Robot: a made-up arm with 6 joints.
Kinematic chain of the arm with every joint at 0, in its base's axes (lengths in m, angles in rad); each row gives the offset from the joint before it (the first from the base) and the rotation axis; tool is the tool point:
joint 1: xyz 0 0 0.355 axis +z
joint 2: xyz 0.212 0 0 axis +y
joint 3: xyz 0 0 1.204 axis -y
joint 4: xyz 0 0 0.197 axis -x
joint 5: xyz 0.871 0 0 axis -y
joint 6: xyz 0.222 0 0 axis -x
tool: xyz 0 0 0
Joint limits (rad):
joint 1: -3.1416..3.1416
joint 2: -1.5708..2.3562
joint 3: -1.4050..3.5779
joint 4: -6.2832..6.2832
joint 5: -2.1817..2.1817
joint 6: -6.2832..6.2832
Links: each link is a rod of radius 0.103 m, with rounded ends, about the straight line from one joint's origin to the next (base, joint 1, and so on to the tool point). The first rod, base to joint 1, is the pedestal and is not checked.
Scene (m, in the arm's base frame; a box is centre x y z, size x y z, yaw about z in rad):
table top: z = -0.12
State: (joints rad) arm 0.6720 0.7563 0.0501 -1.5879 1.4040 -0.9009
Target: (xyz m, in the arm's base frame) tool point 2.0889 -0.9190 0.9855
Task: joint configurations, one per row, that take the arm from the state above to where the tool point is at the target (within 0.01 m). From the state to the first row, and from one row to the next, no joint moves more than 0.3 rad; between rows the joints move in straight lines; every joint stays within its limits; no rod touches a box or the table.
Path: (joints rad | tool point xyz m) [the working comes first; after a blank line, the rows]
Joints at the target: -0.3356 1.0439 0.8335 -1.3468 0.9804 -0.9009
Straight joint move there: clear.

1: 0.4201 0.8282 0.2459 -1.5276 1.2981 -0.9009 | 1.9039 0.6165 0.8295
2: 0.1682 0.9001 0.4418 -1.4673 1.1922 -0.9009 | 2.1111 0.1504 0.8775
3: -0.0837 0.9720 0.6376 -1.4071 1.0863 -0.9009 | 2.1782 -0.3772 0.9302
4: -0.3356 1.0439 0.8335 -1.3468 0.9804 -0.9009 | 2.0889 -0.9190 0.9854

